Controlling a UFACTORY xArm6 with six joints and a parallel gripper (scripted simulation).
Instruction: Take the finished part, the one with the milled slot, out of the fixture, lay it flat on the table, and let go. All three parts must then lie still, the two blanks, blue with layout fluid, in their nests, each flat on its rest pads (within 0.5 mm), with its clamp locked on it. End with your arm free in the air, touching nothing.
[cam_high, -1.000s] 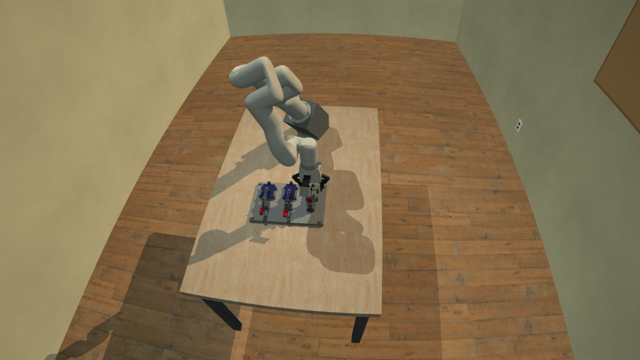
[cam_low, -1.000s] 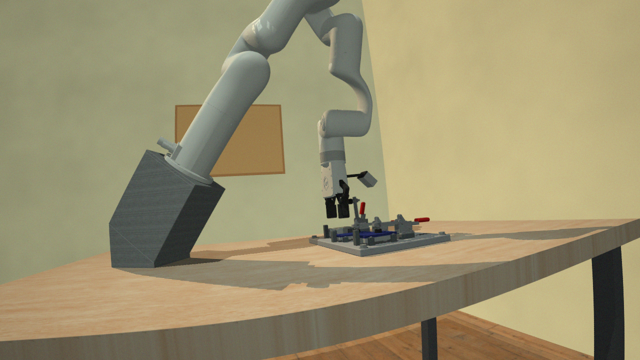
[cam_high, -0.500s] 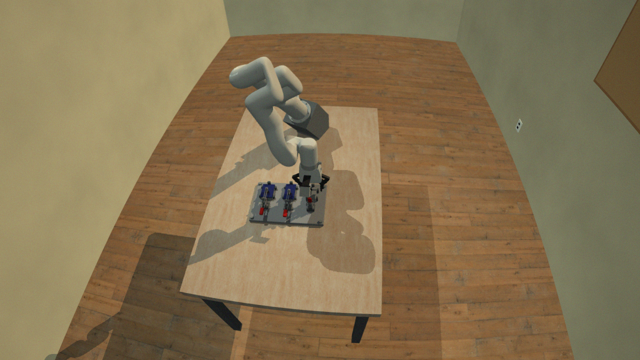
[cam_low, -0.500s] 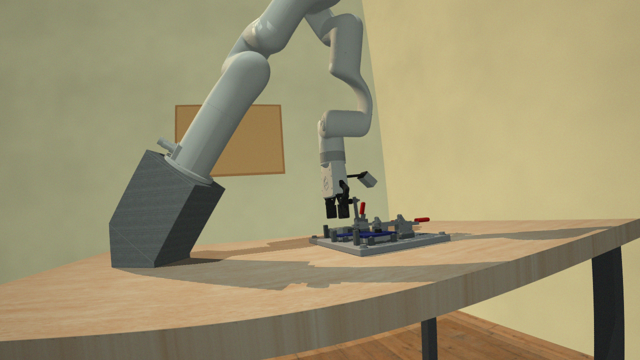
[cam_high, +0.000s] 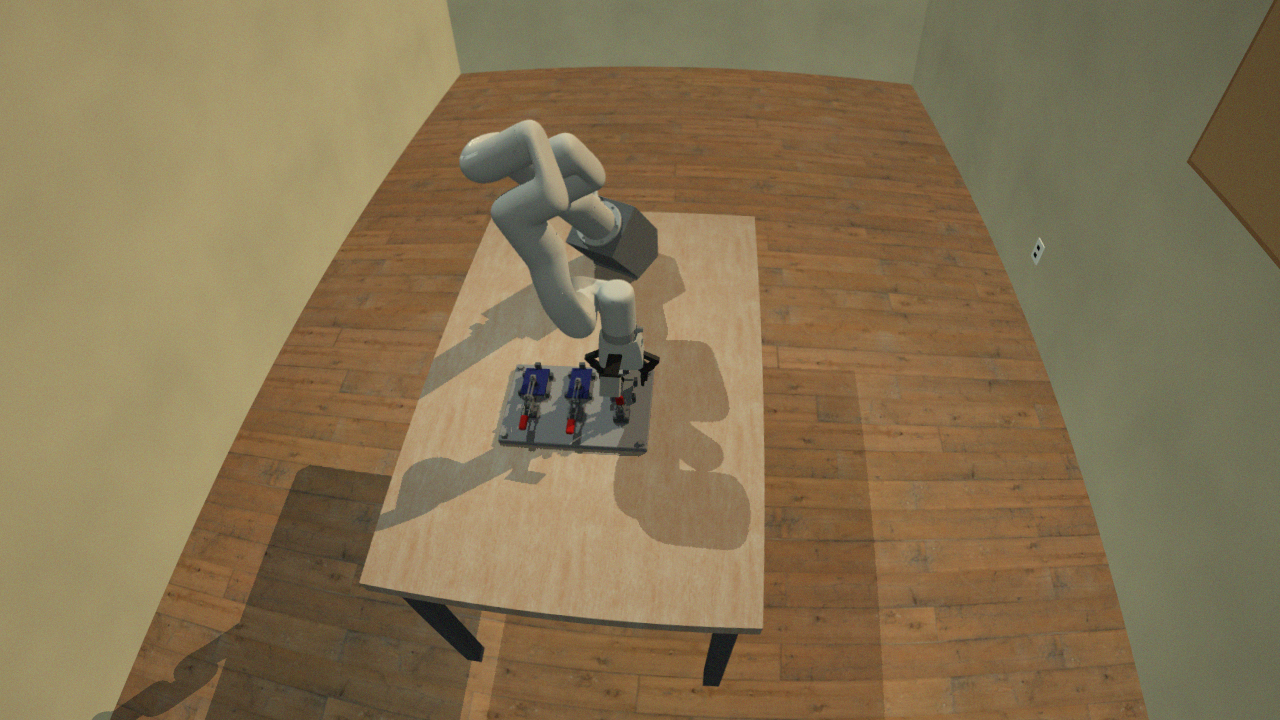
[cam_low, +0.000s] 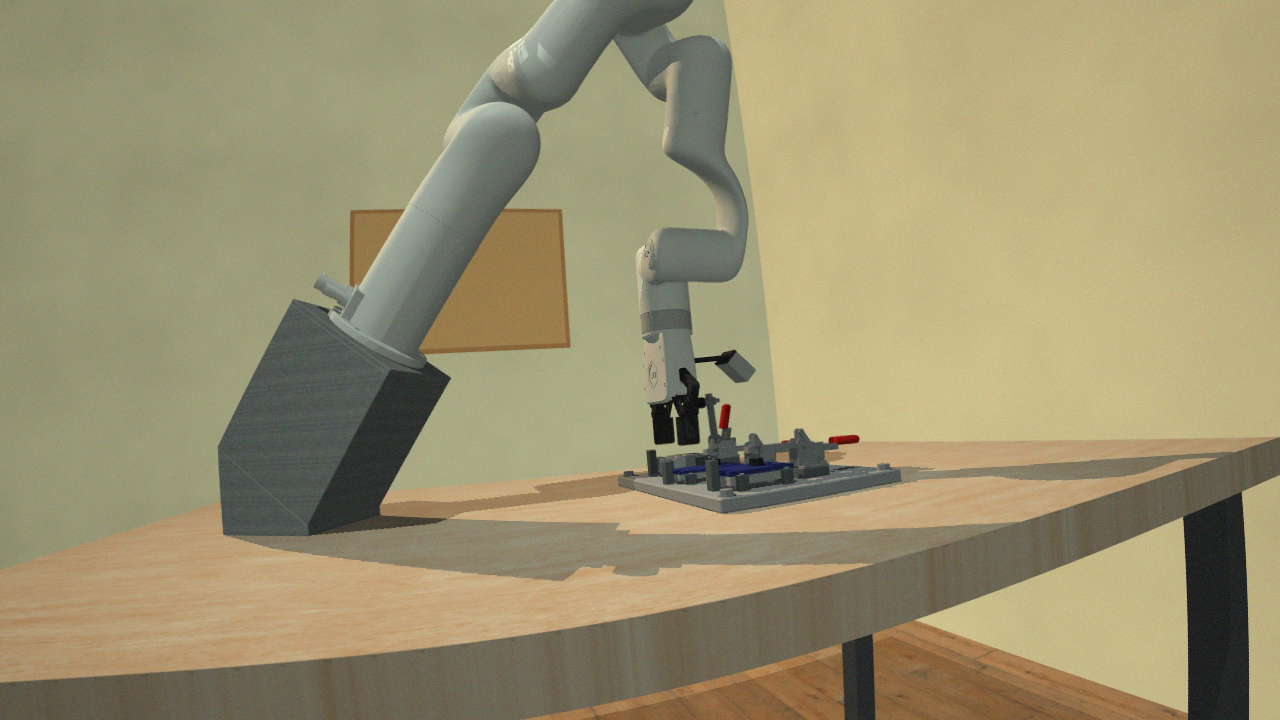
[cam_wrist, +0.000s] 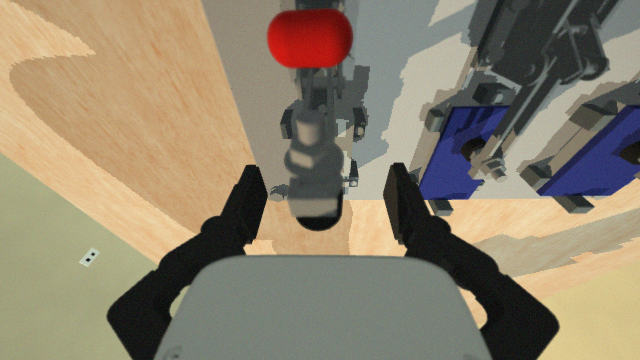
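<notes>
The grey part is 1 cm behind my hand and 3 cm below it. The rest, counted from my hand: fixture plate: 1 cm ahead, 12 cm to the right, 6 cm below; blank: 7 cm behind, 21 cm to the right, 4 cm below.
</notes>
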